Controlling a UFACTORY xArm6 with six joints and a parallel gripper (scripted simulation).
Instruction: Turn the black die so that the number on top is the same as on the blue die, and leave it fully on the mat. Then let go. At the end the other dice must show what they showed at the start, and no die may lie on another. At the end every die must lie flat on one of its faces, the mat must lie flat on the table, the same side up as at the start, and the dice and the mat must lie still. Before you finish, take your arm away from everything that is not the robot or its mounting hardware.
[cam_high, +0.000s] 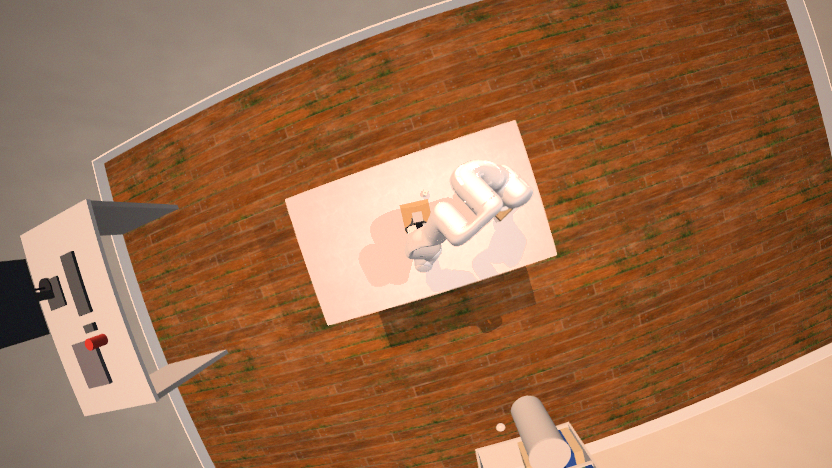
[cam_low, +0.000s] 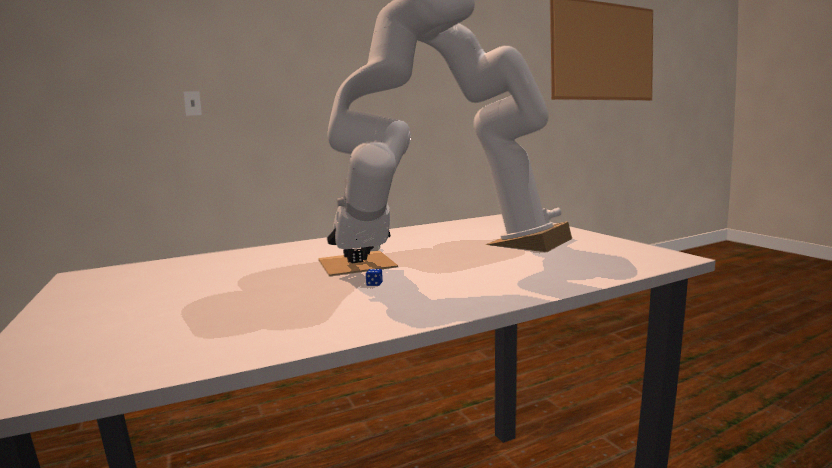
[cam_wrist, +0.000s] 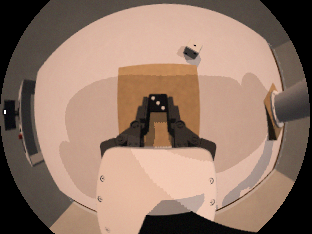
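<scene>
The black die lies 20 mm to the right of my hand and 10 mm below it. Also, from my hand: blue die 140 mm to the left, 20 mm below; then mat 20 mm to the right, 30 mm below; then white die 70 mm behind, 110 mm to the right, 20 mm below.
</scene>
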